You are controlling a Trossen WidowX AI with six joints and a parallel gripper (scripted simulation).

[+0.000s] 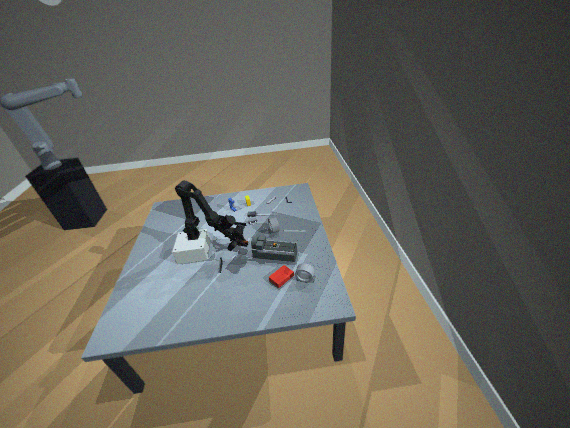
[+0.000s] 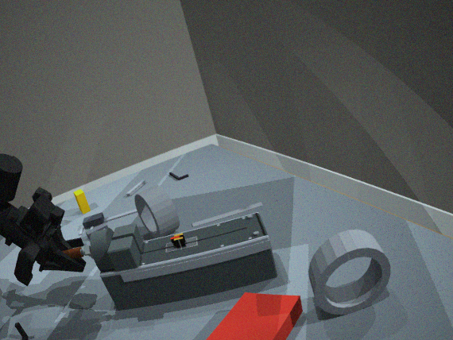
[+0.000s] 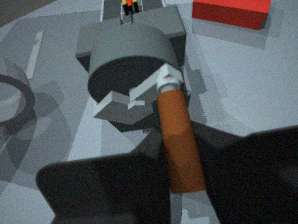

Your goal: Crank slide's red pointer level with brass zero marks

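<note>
The red pointer is 160 mm ahead of my gripper tip and 20 mm to the right of it. The rest, counted from my gripper tip: brown handle 30 mm above, 20 mm behind; yellow block 570 mm to the left, 50 mm below, 10 mm behind; blue clamp 520 mm to the left, 130 mm behind, 30 mm below.
</note>
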